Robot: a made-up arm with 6 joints.
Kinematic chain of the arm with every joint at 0, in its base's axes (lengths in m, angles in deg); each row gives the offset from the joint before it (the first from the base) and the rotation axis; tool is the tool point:
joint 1: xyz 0 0 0.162 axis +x
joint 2: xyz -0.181 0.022 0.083 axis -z
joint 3: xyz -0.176 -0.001 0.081 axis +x
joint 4: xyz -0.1 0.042 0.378 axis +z
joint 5: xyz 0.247 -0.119 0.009 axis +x
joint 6: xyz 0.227 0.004 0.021 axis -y
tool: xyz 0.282 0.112 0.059
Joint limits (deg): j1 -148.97..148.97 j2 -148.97..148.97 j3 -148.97..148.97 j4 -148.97..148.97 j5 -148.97..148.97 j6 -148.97..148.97
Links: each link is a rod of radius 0.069 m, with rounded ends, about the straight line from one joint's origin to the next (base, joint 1, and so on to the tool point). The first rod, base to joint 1, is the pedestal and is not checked.
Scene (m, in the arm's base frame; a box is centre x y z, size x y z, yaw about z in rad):
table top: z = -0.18
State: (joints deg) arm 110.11 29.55 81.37 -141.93 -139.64 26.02
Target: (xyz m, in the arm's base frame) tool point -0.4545 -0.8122 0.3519
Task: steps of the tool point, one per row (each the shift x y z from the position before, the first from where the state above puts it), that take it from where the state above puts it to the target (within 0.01 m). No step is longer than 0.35 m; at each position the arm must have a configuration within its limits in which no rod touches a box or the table.
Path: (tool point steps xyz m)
1: -0.0107 0.0319 -0.1006
2: -0.0057 -0.0212 -0.0978
3: 0.0023 -0.0699 -0.0707
4: 0.0133 -0.1020 -0.0222
5: 0.0563 -0.1659 -0.1600
6: 0.1309 -0.2280 -0.0274
7: 0.1876 -0.2012 0.1243
8: 0.2191 -0.0902 0.2418

